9 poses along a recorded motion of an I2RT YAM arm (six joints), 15 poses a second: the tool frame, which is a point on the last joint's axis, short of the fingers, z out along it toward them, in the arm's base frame.
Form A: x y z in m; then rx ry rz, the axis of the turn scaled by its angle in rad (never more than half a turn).
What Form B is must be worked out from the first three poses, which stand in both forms.
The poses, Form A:
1: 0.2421 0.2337 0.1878 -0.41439 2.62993 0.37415
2: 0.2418 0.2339 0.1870 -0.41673 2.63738 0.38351
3: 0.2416 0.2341 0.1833 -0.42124 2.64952 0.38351
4: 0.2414 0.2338 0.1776 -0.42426 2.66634 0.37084
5: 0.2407 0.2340 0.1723 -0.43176 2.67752 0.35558
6: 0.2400 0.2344 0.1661 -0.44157 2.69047 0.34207
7: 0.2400 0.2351 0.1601 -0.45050 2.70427 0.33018
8: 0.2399 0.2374 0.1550 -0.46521 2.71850 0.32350
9: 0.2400 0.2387 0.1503 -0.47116 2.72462 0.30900
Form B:
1: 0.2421 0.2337 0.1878 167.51 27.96 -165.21
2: 0.2418 0.2339 0.1870 167.09 27.51 -165.21
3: 0.2416 0.2341 0.1833 167.12 26.80 -165.01
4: 0.2414 0.2338 0.1776 167.68 25.87 -164.76
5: 0.2407 0.2340 0.1723 168.41 25.23 -164.28
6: 0.2400 0.2344 0.1661 169.06 24.46 -163.74
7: 0.2400 0.2351 0.1601 169.60 23.65 -163.27
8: 0.2399 0.2374 0.1550 169.95 22.76 -162.61
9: 0.2400 0.2387 0.1503 170.60 22.38 -162.24
